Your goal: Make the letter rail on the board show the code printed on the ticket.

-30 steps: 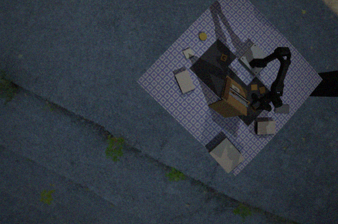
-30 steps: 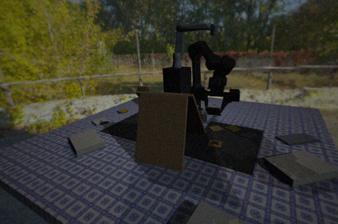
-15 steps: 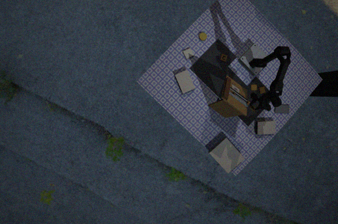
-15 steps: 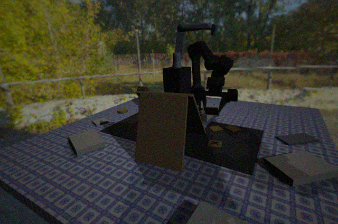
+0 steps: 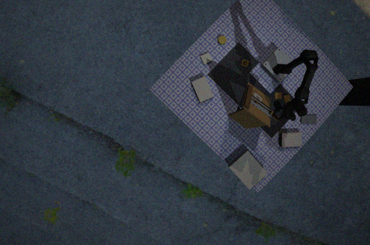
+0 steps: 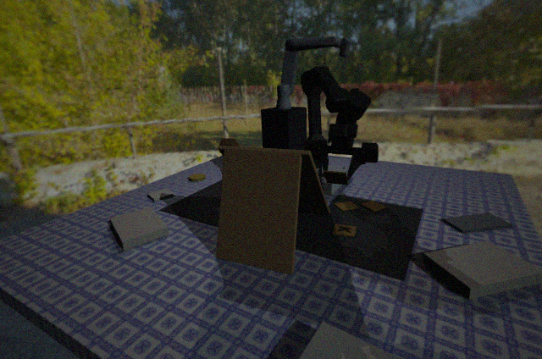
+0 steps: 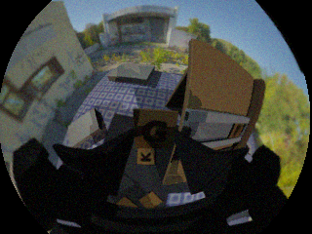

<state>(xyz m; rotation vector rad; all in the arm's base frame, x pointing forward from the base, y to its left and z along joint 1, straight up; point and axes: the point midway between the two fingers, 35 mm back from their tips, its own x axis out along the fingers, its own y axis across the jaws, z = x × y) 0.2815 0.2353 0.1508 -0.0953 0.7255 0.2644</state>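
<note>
Now: gripper tip 190 mm to the left of the letter tile marked f and 60 mm short of it. The rest, counted from my gripper tip: letter tile marked g (right at my gripper tip); then brown letter board (140 mm to the right, 70 mm below, 60 mm ahead); then dark mat (220 mm to the right, 170 mm below, 100 mm behind).
</note>
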